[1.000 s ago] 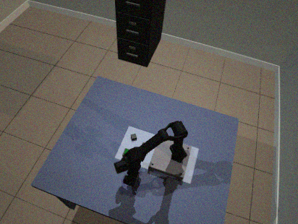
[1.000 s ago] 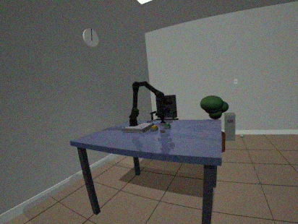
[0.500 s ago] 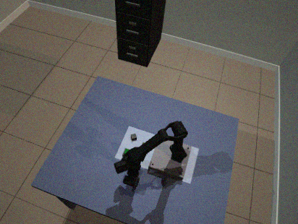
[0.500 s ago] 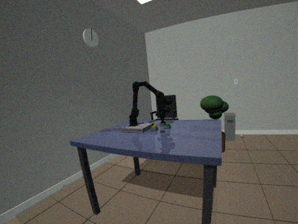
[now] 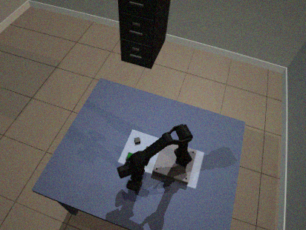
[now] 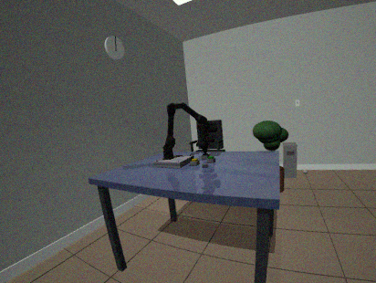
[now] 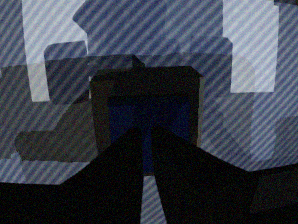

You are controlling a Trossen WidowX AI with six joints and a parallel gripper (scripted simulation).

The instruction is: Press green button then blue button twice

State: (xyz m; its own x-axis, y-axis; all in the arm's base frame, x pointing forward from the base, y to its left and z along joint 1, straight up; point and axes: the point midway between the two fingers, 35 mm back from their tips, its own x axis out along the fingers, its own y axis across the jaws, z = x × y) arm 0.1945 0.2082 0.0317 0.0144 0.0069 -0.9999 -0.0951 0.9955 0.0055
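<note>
My gripper tip is 1 cm above the blue button. Round my gripper tip: yellow button (1 cm ahead, 19 cm to the right); dark block (11 cm ahead, 23 cm to the right, 2 cm below); green button (9 cm ahead, 11 cm to the right).
</note>
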